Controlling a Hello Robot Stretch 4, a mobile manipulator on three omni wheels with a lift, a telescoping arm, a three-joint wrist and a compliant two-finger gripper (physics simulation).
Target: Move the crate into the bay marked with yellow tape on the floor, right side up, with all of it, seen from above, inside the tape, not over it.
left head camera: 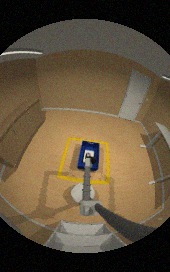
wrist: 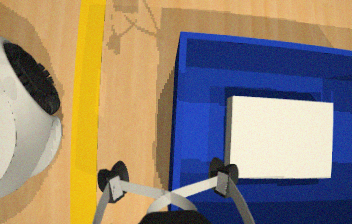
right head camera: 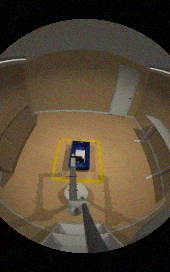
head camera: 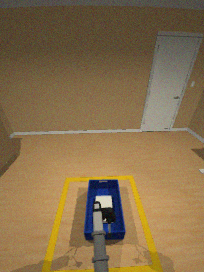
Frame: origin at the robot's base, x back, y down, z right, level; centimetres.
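Seen in the pictures: gripper, fingertip midpoint: (left head camera: 90, 165) (wrist: 168, 172) (right head camera: 79, 164) (head camera: 108, 228).
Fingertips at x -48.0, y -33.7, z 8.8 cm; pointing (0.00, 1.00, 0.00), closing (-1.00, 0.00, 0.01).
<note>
Pixels of each thing's top centre, then the offset from my fingertips to it.
- blue crate at its top centre: (wrist: 324, 143) (head camera: 103, 201) (right head camera: 79, 152) (left head camera: 89, 152) dx -31.4, dy +14.3, dz +0.0 cm
- white block at its top centre: (wrist: 285, 138) (head camera: 103, 207) (right head camera: 79, 155) dx -31.4, dy +29.2, dz +0.0 cm
The blue crate (head camera: 104, 190) (left head camera: 90, 146) (right head camera: 81, 146) (wrist: 200, 120) stands right side up on the floor, with a white block (head camera: 104, 201) (left head camera: 88, 153) (right head camera: 80, 153) (wrist: 282, 137) inside. The yellow tape (head camera: 59, 215) (left head camera: 64, 157) (right head camera: 100, 161) (wrist: 89, 100) surrounds it. The crate's far rim looks close to the far tape in the head view; floor shows between its near end and the near tape in the wrist view. My gripper (head camera: 106, 216) (left head camera: 91, 160) (right head camera: 77, 159) (wrist: 168, 172) is open above the crate's near end, one finger over the inside, one outside. Its height is unclear.
My white base (left head camera: 82, 193) (right head camera: 76, 192) is just outside the near tape. A brown cabinet (left head camera: 20, 132) (right head camera: 15, 145) stands at the left wall. A white table-like piece (right head camera: 159, 129) is at the right. A white door (head camera: 169, 85) is in the back wall.
</note>
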